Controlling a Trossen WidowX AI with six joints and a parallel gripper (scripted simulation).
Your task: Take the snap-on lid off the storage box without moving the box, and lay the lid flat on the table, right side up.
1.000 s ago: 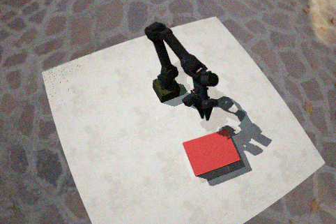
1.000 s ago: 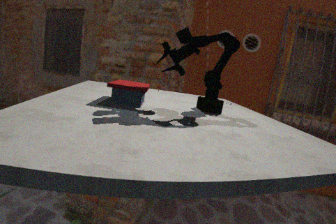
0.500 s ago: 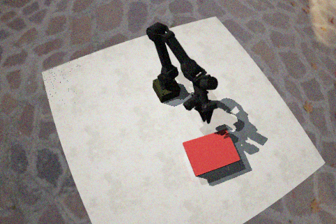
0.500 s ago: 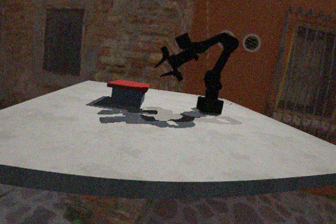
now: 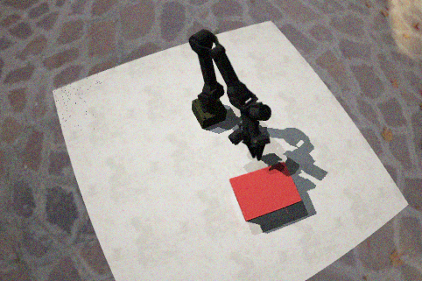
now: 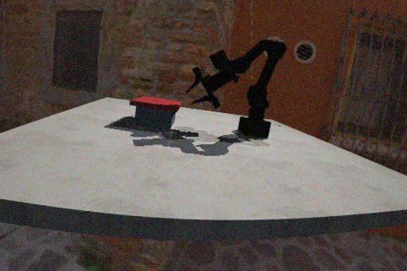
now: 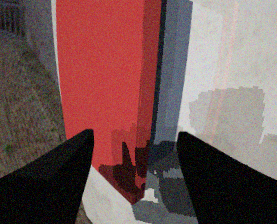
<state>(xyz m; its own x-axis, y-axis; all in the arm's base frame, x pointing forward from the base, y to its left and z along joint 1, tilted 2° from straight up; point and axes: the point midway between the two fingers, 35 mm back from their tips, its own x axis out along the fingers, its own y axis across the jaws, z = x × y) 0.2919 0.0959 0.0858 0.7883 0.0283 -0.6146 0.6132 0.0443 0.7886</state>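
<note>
Right now my gripper tip is 12 cm short of the red lid, 4 cm above it and 1 cm to the right of it. Also, from my gripper tip: storage box (12 cm ahead, 8 cm below, 1 cm to the left).
</note>
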